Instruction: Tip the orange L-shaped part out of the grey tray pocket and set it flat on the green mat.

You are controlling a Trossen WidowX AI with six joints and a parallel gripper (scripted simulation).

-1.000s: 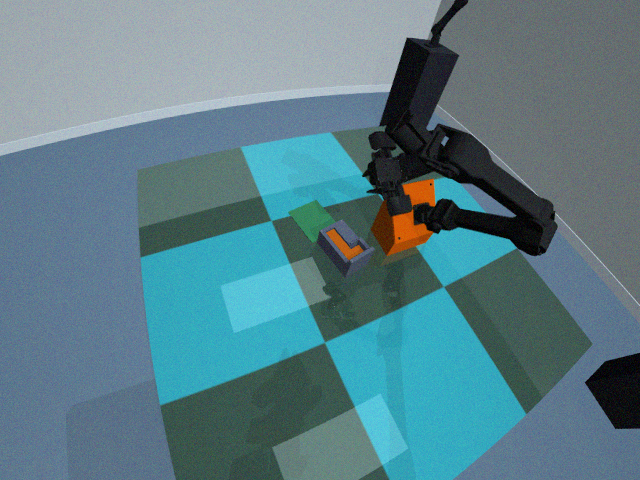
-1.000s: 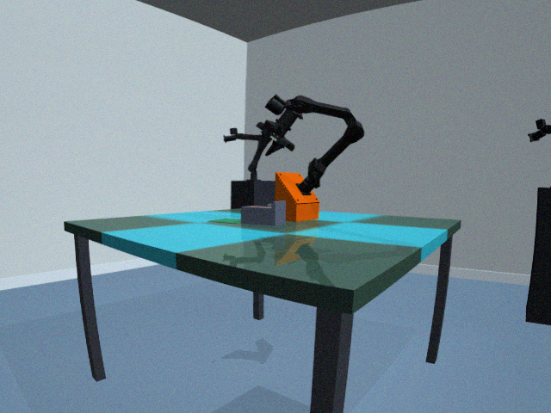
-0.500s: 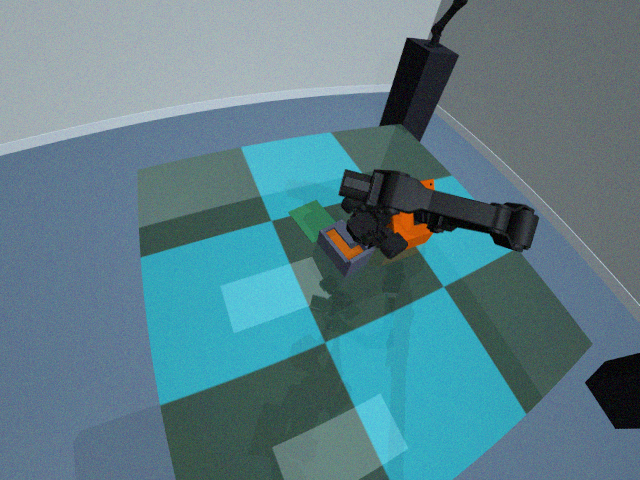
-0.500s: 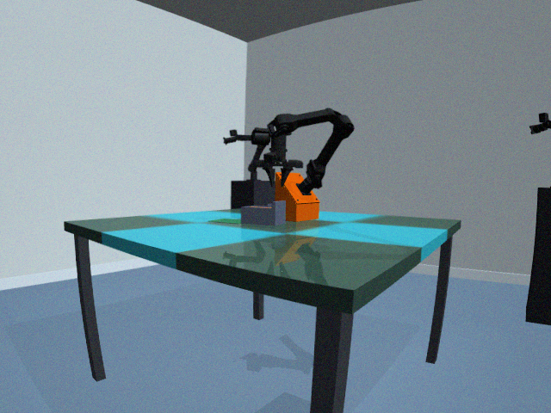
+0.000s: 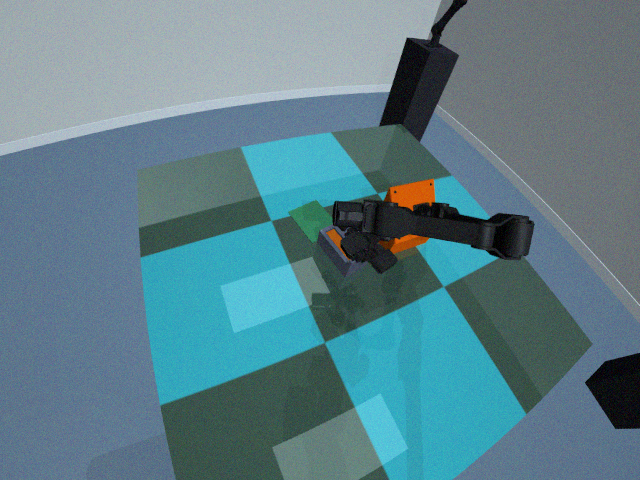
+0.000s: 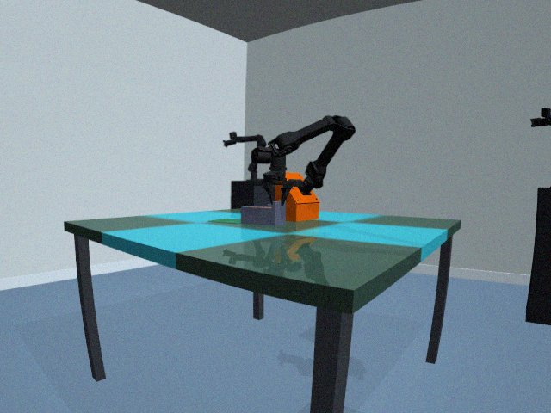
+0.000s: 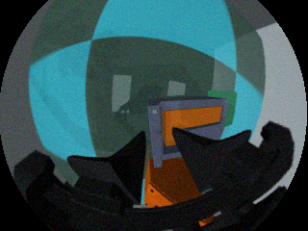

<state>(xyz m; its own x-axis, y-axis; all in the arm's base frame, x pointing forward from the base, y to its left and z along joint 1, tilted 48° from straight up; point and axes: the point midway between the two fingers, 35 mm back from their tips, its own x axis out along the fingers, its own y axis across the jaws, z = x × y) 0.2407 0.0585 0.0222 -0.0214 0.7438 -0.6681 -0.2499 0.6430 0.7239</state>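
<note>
Right now the orange L-shaped part is 1 cm ahead of my gripper tip, 5 cm to the right of it and 2 cm below it. Round my gripper tip: green mat 5 cm ahead, 21 cm to the right, 9 cm below.
</note>
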